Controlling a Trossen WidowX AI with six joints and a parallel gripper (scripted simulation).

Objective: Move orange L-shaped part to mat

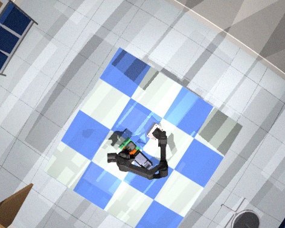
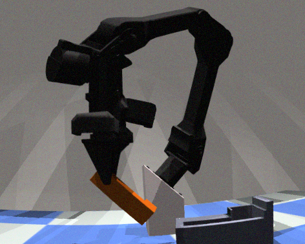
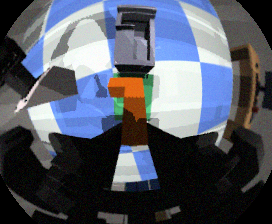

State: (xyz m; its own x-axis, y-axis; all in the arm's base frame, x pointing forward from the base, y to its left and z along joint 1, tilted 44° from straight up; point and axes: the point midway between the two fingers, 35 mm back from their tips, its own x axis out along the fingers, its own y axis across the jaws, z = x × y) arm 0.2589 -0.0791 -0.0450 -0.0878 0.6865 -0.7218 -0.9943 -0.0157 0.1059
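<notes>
My gripper tip is 150 mm above the green mat and 20 mm to the right of it. Round my gripper tip: orange L-shaped part 30 mm to the left, 30 mm below, 10 mm behind.
</notes>
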